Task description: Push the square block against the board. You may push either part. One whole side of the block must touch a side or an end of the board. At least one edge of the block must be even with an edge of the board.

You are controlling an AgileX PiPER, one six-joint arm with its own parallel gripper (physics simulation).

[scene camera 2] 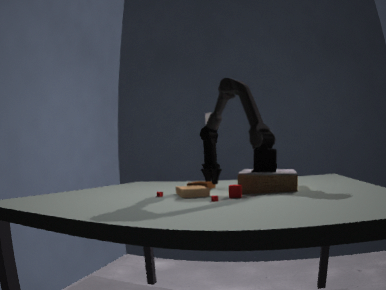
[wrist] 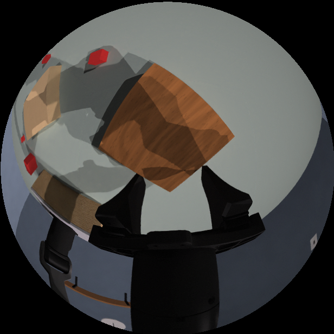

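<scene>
A reddish-brown wooden part (scene camera 2: 198, 184) (wrist: 165, 115), nearly square in outline, lies flat in the middle of the wrist view; it looks like the square block. A lighter tan wooden part (scene camera 2: 193, 191) (wrist: 45, 100), apparently the board, lies flat at the left of the wrist view. A wide gap separates the two, and their sides are not touching. My gripper (scene camera 2: 212, 180) (wrist: 172, 175) is open and empty. In the wrist view its fingertips flank the near corner of the reddish-brown part. Whether they touch it, and their exact height, I cannot tell.
Several red cubes (scene camera 2: 235, 191) (wrist: 98, 57) of different sizes stand around the tan part. The arm's wooden base box (scene camera 2: 267, 183) (wrist: 56, 191) stands to the right in the scene view. The table's dark front edge (scene camera 2: 200, 238) curves across the scene view.
</scene>
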